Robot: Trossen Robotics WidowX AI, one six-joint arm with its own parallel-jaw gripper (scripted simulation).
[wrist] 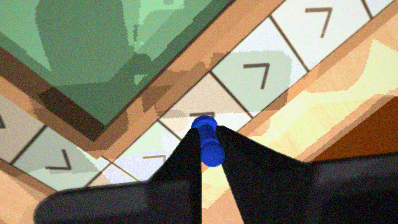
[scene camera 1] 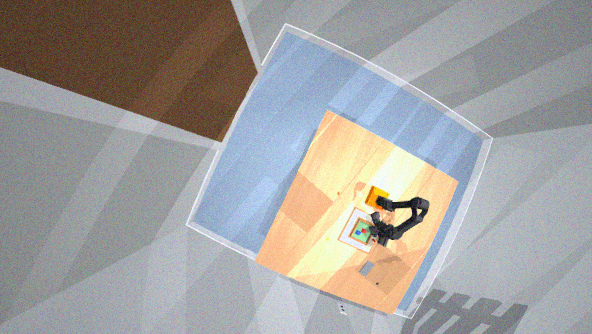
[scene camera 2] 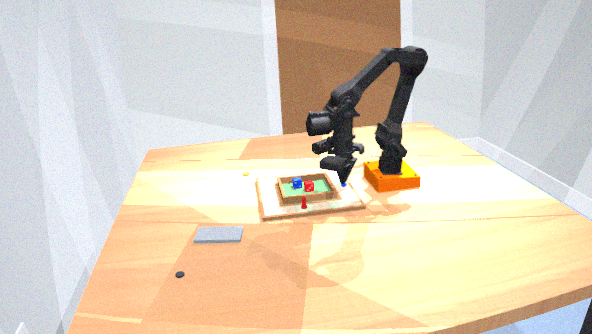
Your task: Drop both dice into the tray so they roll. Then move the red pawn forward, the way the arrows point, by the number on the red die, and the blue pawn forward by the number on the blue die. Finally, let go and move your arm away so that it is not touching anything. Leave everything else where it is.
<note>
The gripper (scene camera 2: 343, 182) holds a blue pawn (wrist: 212, 153). Further things: a grey flat pad (scene camera 2: 224, 234).
The gripper is seen too in the wrist view (wrist: 206, 134). The wrist view misses the grey flat pad: it is out of frame.
</note>
